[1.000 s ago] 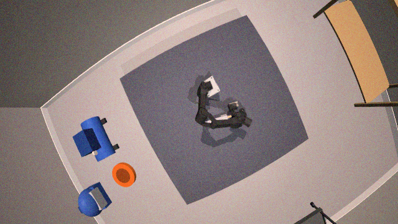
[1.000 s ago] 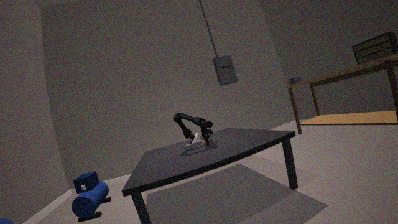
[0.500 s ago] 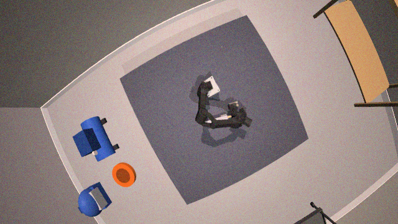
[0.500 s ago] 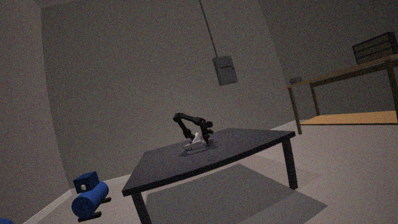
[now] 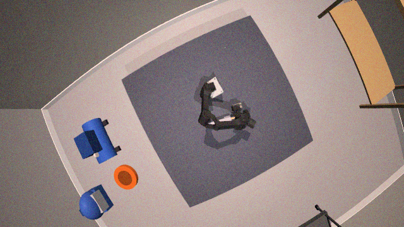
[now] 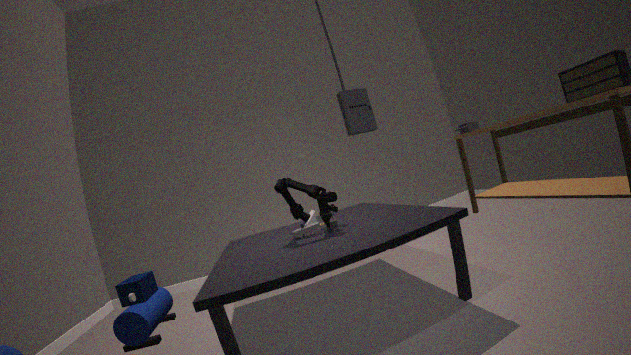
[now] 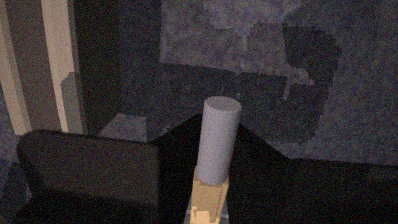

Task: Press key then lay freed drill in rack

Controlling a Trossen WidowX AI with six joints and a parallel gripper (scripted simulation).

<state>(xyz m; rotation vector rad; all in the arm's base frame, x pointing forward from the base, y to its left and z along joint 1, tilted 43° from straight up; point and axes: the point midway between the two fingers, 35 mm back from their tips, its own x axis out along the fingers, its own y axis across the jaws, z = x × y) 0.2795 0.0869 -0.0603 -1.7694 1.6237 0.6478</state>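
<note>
Now: the rack 7 cm behind my gripper tip and 3 cm to the left of it. The rest, counted from my gripper tip: drill (4 cm to the right, 3 cm above).
</note>
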